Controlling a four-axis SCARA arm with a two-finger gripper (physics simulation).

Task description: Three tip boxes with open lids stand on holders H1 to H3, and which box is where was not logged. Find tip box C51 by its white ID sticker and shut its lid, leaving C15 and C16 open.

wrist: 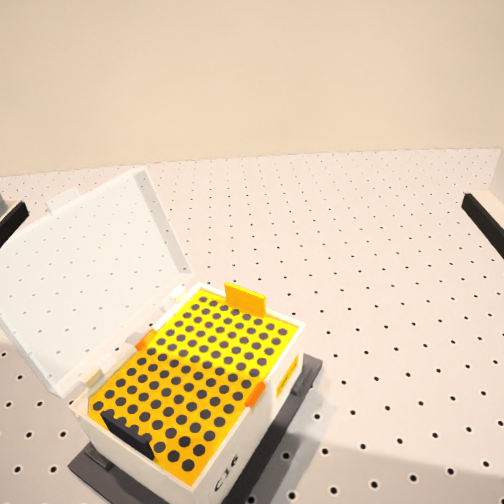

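One white tip box point(250, 430) with a yellow tip rack full of dark holes stands on a dark grey holder point(306, 376) at the lower left of the wrist view. Its translucent white lid point(85, 280) stands open, tilted back to the left. The ID text point(226, 472) on the box's near right wall is seen at a slant and seems to read C16. A yellow tab point(245, 298) stands at the far end of the box and a dark tab point(127, 432) at the near end. My gripper's fingers lie outside the frame; it is open and holds nothing.
The box stands on a white perforated table point(375, 300). A dark bar point(482, 222) shows at the right edge and another dark bar point(11, 220) at the left edge. A plain beige wall lies behind.
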